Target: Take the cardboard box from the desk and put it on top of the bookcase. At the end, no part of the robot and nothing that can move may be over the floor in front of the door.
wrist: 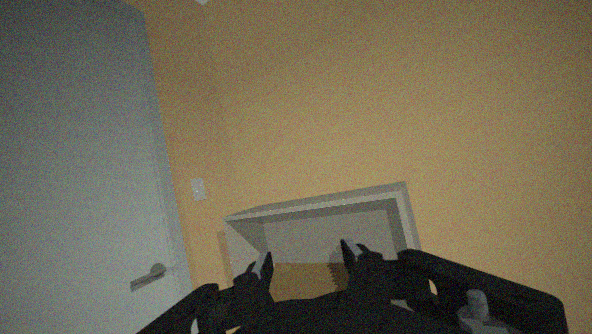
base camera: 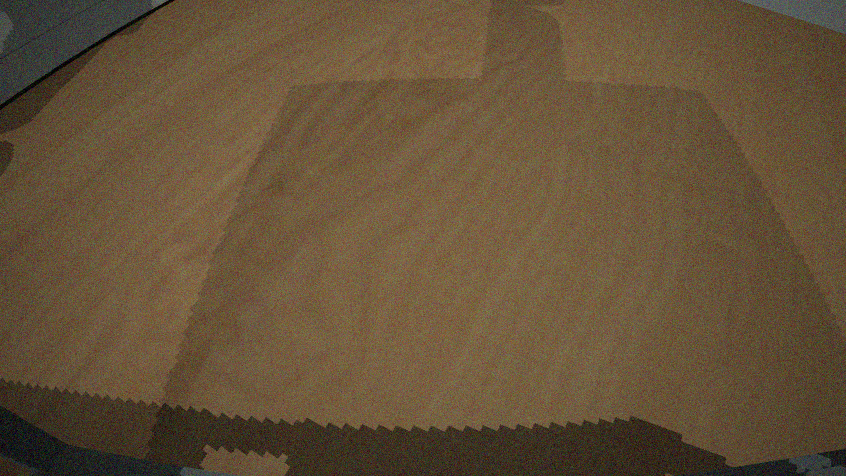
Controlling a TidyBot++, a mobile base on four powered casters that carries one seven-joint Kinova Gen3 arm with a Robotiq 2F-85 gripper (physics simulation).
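Frame: origin at the arm's base, x ahead, y left, z up, level; millimetres.
Seen in the pictures: gripper, between the fingertips: point(wrist: 307, 259).
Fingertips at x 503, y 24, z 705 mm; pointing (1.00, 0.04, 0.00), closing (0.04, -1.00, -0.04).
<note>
Pixels of each thing's top centre, then the offset from my fingertips to it. Level surfaces: height alone.
- cardboard box, centre of its top: point(wrist: 295, 275) dx -25, dy +8, dz +1 mm
- light switch, centre of its top: point(wrist: 196, 178) dx +973, dy +543, dz +176 mm
- brown wood floor, height of its surface: dz -1101 mm
The cardboard box point(wrist: 306, 281) shows in the wrist view as a plain brown face low in the frame. My gripper point(wrist: 307, 259) is shut on it, with one black finger at each side; the gripper's body hides the rest. Beyond the fingertips stands the grey bookcase point(wrist: 320, 204) against the tan wall. Its top edge and right side panel show, and the fingers and box hide its lower part. The grey door point(wrist: 85, 165), with its lever handle point(wrist: 148, 276), is at the left of the wrist view. The desk does not show.
A light switch point(wrist: 198, 189) is on the tan wall point(wrist: 475, 125) between door and bookcase. The base camera shows the brown wood floor point(base camera: 443, 248) with large shadows, a grey surface point(base camera: 65, 41) with a black lower edge at upper left, and another grey surface point(base camera: 810, 10) at upper right.
</note>
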